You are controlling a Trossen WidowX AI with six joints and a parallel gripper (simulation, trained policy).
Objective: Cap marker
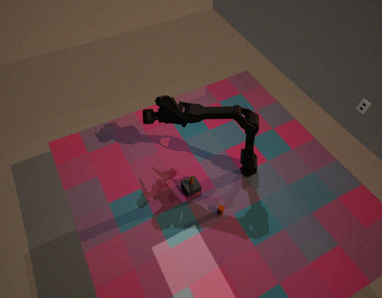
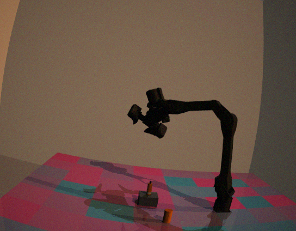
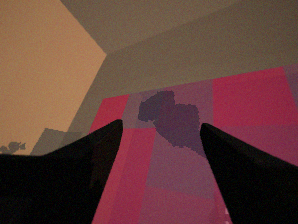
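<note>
Now: gripper tip 12 cm past the orange cap, 49 cm to the right of it and 24 cm above it. The rest, counted from my gripper tip: dark grey holder block: 6 cm behind, 31 cm to the left, 24 cm below.
</note>
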